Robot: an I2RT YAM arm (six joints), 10 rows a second.
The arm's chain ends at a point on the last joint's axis. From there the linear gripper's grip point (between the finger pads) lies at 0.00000 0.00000 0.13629 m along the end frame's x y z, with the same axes.
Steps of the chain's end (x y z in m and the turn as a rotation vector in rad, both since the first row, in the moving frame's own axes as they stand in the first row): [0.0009, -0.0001, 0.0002, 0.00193, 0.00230, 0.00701]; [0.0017, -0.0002, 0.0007, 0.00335, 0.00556, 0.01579]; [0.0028, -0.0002, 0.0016, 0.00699, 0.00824, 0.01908]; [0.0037, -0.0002, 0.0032, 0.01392, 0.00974, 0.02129]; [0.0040, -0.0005, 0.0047, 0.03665, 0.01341, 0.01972]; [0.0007, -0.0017, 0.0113, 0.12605, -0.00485, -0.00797]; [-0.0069, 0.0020, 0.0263, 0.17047, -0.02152, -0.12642]
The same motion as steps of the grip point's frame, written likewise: [0.0012, -0.0004, 0.0002, 0.00193, 0.00230, 0.00701]; [0.0025, -0.0007, 0.0007, 0.00335, 0.00556, 0.01579]; [0.0039, -0.0011, 0.0016, 0.00699, 0.00824, 0.01908]; [0.0050, -0.0021, 0.0032, 0.01392, 0.00974, 0.02129]; [0.0059, -0.0055, 0.0046, 0.03665, 0.01341, 0.01972]; [0.0000, -0.0188, 0.0102, 0.12605, -0.00485, -0.00797]; [-0.0113, -0.0209, 0.0243, 0.17047, -0.02152, -0.12642]
